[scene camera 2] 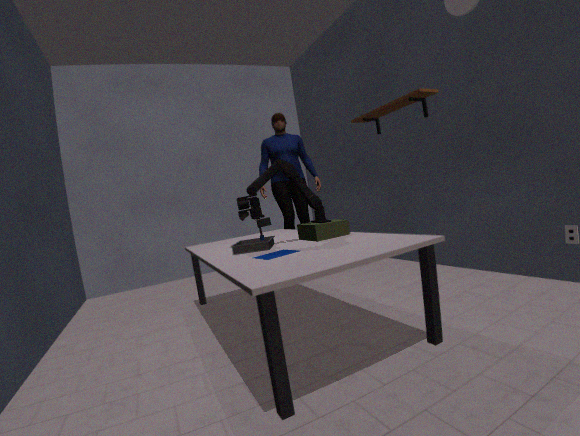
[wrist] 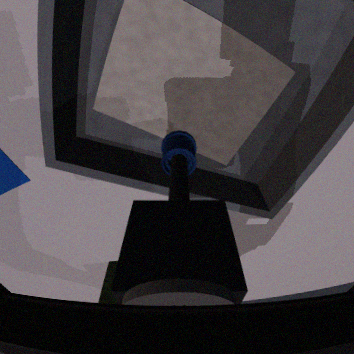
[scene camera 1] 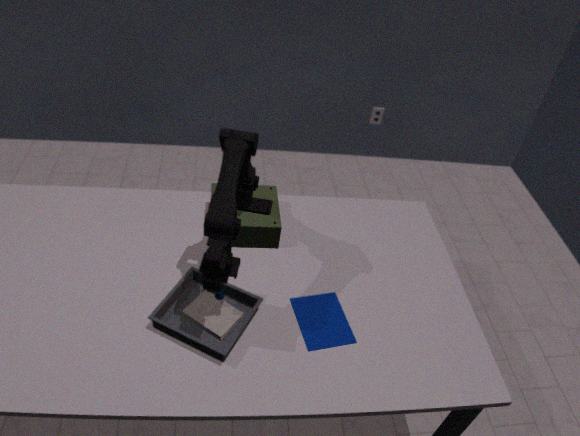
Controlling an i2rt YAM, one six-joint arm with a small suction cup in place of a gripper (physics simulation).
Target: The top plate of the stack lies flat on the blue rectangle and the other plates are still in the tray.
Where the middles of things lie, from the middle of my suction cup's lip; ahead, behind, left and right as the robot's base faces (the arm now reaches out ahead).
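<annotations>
There is the blue rectangle (scene camera 1: 323, 324), and it is 60 mm below my suction cup, 310 mm to the left of it and 10 mm behind it.
</annotations>
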